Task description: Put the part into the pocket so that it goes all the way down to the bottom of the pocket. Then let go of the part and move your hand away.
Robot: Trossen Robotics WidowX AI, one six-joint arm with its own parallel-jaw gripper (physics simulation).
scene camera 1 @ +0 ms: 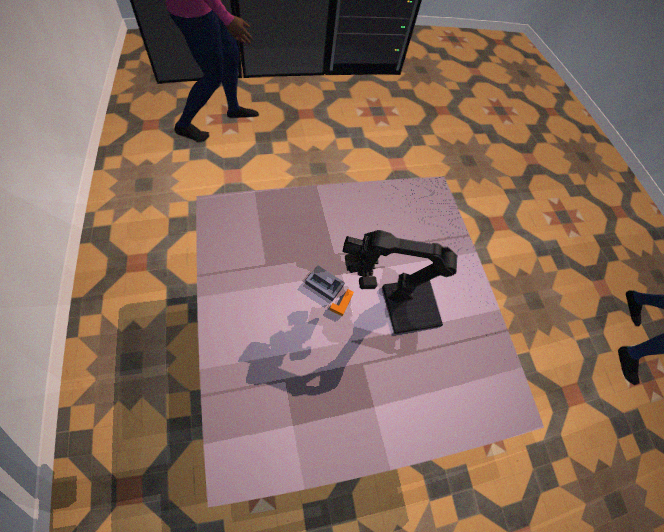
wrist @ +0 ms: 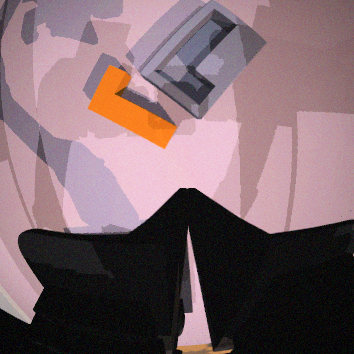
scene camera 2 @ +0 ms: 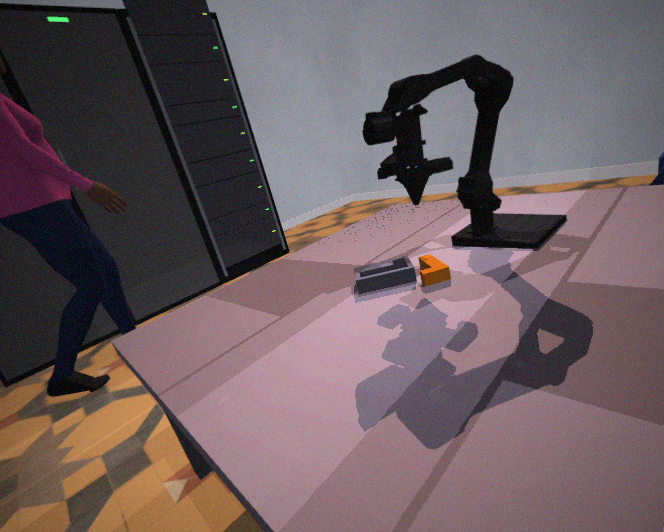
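An orange L-shaped part lies flat on the table, outside the pocket and close beside the grey block. The grey block has an L-shaped pocket in its top, and its dark floor shows in the wrist view. My gripper is shut, with its fingertips together and nothing between them. It hangs pointing down, well above the table, on the robot-base side of the part and block. In scene camera 1 the fingertips are hard to make out.
The pinkish table carries the arm's black base plate, to the right of the part. The arm's shadow falls across the table. Dark cabinets and people stand beyond the table.
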